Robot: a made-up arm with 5 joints.
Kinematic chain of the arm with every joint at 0, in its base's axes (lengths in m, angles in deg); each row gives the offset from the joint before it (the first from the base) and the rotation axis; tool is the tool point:
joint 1: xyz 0 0 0.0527 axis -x
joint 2: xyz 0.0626 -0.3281 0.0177 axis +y
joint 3: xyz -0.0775 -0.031 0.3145 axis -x
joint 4: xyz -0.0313 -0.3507 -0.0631 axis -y
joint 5: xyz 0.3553 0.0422 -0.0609 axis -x
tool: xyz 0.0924 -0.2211 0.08
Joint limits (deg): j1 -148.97..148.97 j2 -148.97..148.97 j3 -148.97..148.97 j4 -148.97..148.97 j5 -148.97..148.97
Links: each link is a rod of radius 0.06 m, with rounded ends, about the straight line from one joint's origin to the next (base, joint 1, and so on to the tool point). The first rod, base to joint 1, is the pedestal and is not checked.
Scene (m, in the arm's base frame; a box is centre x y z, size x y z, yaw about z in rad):
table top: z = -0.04
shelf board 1: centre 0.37 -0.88 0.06 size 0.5 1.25 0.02 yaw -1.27
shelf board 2: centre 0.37 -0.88 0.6 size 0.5 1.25 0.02 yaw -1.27
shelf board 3: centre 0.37 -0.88 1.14 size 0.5 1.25 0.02 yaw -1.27
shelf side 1: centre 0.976 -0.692 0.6 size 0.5 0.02 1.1 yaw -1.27
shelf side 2: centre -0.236 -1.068 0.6 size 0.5 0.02 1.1 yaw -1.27
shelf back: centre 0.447 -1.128 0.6 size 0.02 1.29 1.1 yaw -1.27
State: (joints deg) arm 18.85 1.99 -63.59 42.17 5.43
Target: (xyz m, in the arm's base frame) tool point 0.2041 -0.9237 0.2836
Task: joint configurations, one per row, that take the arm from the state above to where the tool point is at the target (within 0.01 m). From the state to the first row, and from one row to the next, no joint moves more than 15 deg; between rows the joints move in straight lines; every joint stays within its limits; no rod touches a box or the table.
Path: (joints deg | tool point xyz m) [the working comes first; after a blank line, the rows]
Joints at the target: 5.37 3.90 -48.38 52.37 5.60
Straight joint move there: clear.

1: 12.11 2.94 -55.99 47.27 5.52 | 0.2304 -0.8617 0.2946
2: 5.37 3.90 -48.38 52.37 5.60 | 0.2041 -0.9237 0.2837

